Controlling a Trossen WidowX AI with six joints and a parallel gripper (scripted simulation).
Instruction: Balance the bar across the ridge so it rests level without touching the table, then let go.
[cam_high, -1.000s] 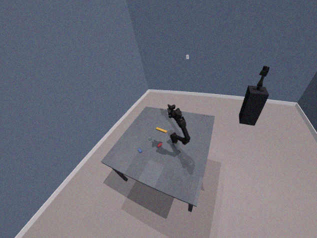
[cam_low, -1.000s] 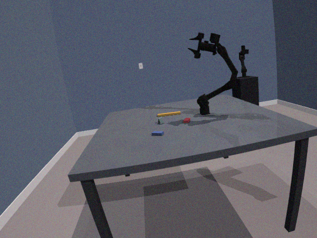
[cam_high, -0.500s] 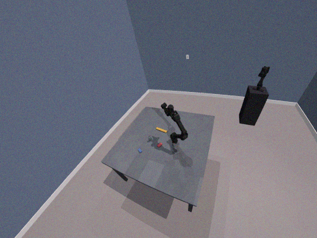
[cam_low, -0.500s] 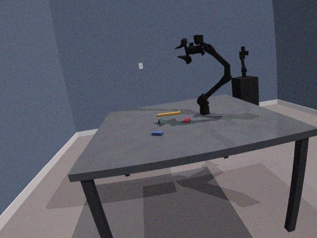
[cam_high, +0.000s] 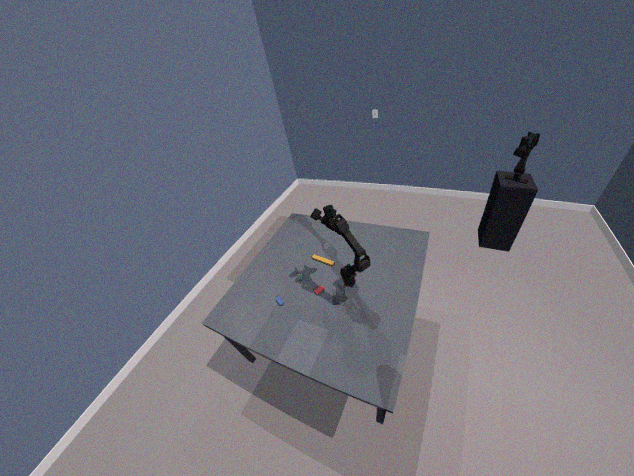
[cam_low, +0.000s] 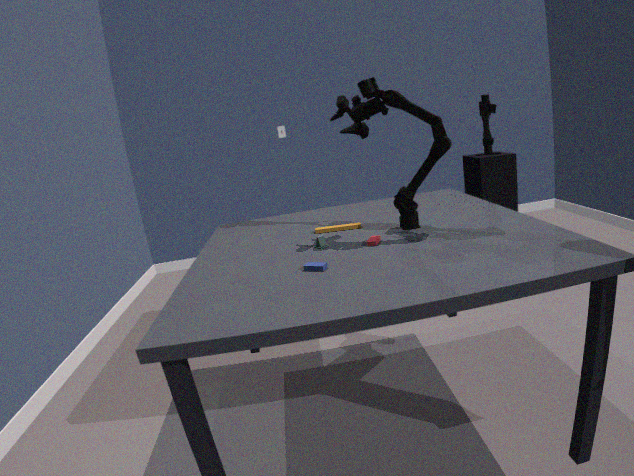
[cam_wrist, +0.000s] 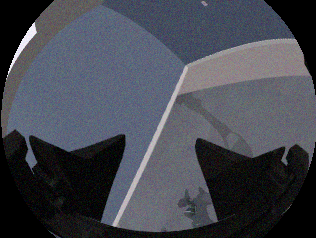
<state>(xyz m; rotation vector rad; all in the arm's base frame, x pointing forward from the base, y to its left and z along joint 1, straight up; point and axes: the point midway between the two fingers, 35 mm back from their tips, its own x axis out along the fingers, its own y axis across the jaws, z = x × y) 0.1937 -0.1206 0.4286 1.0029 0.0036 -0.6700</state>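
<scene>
The yellow bar lies 410 mm below my gripper tip and 40 mm ahead of it. Also, from my gripper tip: red block (410 mm below, 260 mm to the left, 50 mm behind); then blue block (430 mm to the left, 410 mm below, 170 mm ahead).
</scene>
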